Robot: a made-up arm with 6 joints. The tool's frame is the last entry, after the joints. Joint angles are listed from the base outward. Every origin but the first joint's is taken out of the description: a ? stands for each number. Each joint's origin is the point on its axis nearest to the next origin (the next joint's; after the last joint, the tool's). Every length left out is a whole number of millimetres.
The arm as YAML. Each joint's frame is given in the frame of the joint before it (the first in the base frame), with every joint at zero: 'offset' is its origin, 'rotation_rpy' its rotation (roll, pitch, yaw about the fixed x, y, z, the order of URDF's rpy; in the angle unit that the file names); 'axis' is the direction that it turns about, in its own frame. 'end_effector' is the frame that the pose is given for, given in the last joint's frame.
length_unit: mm
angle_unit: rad
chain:
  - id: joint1
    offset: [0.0, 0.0, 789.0]
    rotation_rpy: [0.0, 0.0, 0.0]
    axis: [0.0, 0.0, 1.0]
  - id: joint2
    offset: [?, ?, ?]
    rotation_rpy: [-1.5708, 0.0, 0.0]
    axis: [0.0, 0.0, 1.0]
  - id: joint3
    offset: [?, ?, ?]
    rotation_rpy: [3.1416, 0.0, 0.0]
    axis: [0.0, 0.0, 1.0]
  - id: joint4
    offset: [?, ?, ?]
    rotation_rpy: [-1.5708, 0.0, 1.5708]
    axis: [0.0, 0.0, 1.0]
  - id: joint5
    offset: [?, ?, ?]
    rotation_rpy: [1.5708, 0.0, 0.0]
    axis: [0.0, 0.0, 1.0]
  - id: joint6
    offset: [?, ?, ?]
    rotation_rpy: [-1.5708, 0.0, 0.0]
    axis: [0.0, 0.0, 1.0]
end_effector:
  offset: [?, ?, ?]
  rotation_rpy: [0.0, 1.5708, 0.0]
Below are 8 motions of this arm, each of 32 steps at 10 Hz.
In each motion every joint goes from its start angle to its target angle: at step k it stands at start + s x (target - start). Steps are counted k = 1, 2, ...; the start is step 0. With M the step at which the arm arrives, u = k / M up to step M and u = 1 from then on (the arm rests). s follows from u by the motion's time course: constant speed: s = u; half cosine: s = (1 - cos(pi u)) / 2; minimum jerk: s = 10 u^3 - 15 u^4 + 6 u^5.
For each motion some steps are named. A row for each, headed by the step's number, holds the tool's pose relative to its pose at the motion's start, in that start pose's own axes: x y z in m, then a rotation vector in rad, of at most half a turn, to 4 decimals.
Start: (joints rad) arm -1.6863 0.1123 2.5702 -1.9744 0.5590 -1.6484
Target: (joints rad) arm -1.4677 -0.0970 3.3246 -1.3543 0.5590 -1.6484
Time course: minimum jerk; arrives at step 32
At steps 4, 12, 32:
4: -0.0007 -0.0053 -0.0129 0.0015 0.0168 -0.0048
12: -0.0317 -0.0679 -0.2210 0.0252 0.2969 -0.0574
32: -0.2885 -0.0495 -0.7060 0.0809 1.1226 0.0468

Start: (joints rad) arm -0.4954 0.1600 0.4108 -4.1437 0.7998 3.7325
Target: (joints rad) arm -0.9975 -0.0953 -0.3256 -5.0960 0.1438 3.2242
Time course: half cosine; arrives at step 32
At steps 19, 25, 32:
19: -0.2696 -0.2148 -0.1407 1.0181 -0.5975 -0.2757
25: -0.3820 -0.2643 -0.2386 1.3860 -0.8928 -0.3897
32: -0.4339 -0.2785 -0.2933 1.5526 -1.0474 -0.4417

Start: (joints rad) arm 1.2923 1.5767 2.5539 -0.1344 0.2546 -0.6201
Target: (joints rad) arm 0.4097 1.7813 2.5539 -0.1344 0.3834 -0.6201
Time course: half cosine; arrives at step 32
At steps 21, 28, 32:
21: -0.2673 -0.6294 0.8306 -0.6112 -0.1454 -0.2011
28: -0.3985 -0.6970 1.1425 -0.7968 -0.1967 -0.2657
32: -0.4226 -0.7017 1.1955 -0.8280 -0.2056 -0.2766

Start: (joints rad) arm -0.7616 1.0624 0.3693 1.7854 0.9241 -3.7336
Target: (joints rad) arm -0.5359 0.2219 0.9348 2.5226 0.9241 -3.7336
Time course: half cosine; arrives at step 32
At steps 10, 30, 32:
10: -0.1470 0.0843 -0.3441 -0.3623 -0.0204 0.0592
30: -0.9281 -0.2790 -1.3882 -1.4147 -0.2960 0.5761
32: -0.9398 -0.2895 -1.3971 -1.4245 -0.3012 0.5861

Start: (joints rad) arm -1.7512 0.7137 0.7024 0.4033 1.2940 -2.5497
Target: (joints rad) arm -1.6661 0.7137 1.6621 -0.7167 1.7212 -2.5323
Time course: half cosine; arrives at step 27
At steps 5, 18, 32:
5: 0.0427 0.0377 -0.0197 0.0019 0.0397 0.1408
18: 0.2145 0.3560 -0.2577 0.1641 0.3928 1.2724
32: 0.2062 0.4549 -0.3588 0.3081 0.5068 1.6774

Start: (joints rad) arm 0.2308 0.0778 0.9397 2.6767 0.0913 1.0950
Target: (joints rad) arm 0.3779 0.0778 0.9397 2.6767 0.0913 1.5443
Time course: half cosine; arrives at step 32
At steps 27, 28, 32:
27: -0.0012 -0.0659 -0.0540 -0.3251 0.0764 -0.0627
28: -0.0013 -0.0673 -0.0552 -0.3324 0.0784 -0.0638
32: -0.0015 -0.0699 -0.0575 -0.3455 0.0821 -0.0656

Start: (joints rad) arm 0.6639 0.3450 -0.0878 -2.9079 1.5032 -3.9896
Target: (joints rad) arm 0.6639 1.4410 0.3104 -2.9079 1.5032 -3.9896
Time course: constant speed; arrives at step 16
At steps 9, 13, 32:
9: 0.4325 0.5357 0.3492 -0.0907 0.2572 -0.2823
13: 0.7366 0.7213 0.4205 -0.1310 0.3715 -0.4078
32: 0.9952 0.8254 0.4322 -0.1612 0.4572 -0.5019

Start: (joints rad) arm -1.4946 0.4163 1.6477 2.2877 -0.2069 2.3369
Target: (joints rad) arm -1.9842 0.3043 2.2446 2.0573 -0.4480 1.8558
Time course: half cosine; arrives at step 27
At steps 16, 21, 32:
16: -0.0706 0.4477 0.0869 0.2324 0.0485 0.5868
21: -0.1444 0.5880 0.0632 0.3234 0.1676 0.7771
32: -0.1877 0.6473 0.0430 0.3684 0.2440 0.8587

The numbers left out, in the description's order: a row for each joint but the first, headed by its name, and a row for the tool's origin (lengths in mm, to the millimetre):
joint2: 128.0 0.0 0.0
joint3: 0.0 -1191.0 0.0
joint4: 622.0 121.0 0.0
joint5: 0.0 0.0 0.0
joint6: 0.0 -116.0 0.0
tool: 0.0 0.0 0.0

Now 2 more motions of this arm.
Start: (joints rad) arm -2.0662 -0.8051 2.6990 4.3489 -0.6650 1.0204
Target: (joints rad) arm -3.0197 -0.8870 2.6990 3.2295 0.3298 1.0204
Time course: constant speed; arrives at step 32
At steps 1, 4, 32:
1: 0.0240 0.0188 -0.0210 0.0411 -0.0203 0.0074
4: 0.0913 0.0788 -0.0857 0.1716 -0.0716 0.0221
32: 0.3208 0.9069 -0.7332 1.4804 0.3153 -0.3601

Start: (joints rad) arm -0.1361 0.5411 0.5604 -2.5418 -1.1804 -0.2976
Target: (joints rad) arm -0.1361 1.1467 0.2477 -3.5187 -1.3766 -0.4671
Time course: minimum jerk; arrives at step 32
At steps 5, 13, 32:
5: -0.0138 -0.0042 0.0332 0.0300 -0.0099 0.0253
13: -0.1879 -0.0646 0.3465 0.2870 -0.1186 0.3069
32: -0.7715 -0.3160 0.8442 0.5082 -0.4050 1.0568

